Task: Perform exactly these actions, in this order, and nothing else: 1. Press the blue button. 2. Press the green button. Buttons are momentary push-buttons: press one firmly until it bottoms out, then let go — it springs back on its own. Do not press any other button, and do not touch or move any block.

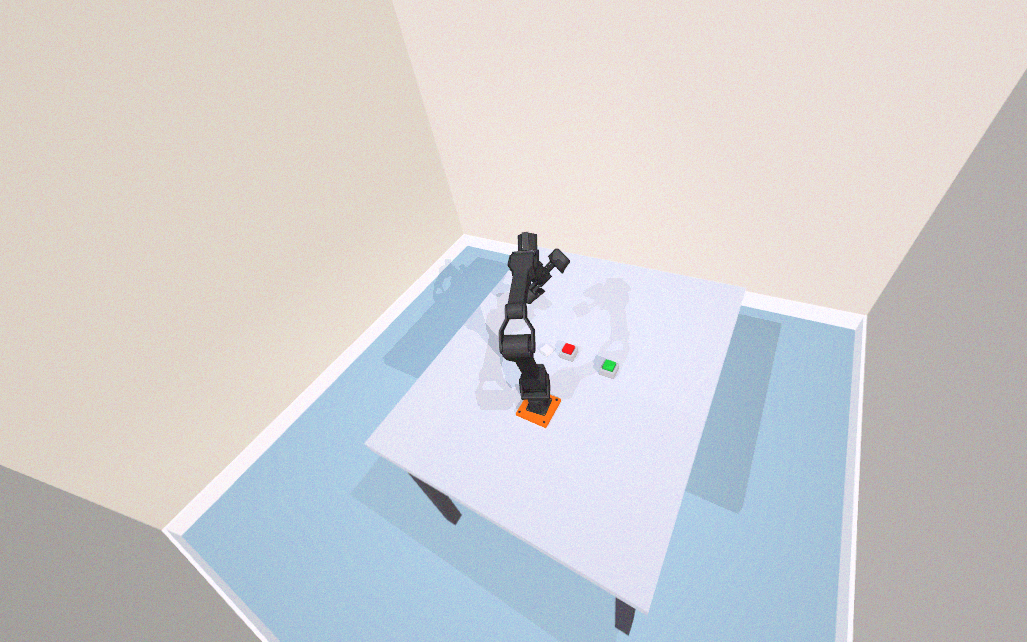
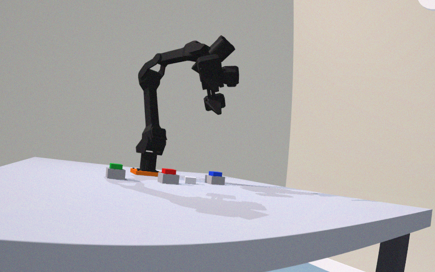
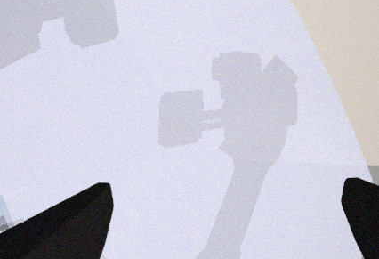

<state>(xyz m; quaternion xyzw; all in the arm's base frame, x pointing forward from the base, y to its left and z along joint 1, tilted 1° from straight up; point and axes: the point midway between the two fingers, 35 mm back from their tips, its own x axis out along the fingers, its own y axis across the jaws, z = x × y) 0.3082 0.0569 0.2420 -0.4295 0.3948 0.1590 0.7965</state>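
Now: the blue button 200 mm below my gripper tip, 140 mm behind it and 110 mm to the left of it. The rest, counted from my gripper tip: red button 200 mm below, 110 mm behind, 70 mm to the right; then small white block 220 mm below, 120 mm behind; then green button 220 mm to the right, 200 mm below, 130 mm behind.
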